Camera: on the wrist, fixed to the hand. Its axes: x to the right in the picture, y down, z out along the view.
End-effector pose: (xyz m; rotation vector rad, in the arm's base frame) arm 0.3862 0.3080 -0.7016 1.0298 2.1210 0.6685
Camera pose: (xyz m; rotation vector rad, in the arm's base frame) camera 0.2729 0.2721 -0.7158 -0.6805 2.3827 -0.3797
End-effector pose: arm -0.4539 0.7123 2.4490 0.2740 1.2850 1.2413
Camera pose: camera -0.4823 0.6648 2.3429 -0.5496 1.2790 -0.2649
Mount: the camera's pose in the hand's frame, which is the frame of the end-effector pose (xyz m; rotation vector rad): 0.0275 -0.0829 -0.0818 0.3077 0.1356 -1.5488
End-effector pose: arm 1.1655 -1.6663 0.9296 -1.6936 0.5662 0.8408
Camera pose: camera 1.2638 -1.7204 0.9711 -1.3592 -0.5471 -0.4661
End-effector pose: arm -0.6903 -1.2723 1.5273 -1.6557 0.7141 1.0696
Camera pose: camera -0.5829 -1.3213 1.5466 -1.4152 -0.3901 -0.2624
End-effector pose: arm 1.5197 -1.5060 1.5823 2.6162 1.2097 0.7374
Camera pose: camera 1.4384 -1.4353 1.6344 0.9837 2.7848 0.3370
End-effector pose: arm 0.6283 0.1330 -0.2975 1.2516 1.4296 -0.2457
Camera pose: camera 0.5224 0.1747 -0.3344 0.1006 2.2708 -1.4542
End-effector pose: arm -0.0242 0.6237 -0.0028 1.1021 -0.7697 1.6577
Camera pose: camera 0.0251 0.7325 -0.0101 1.2208 0.4695 0.4621
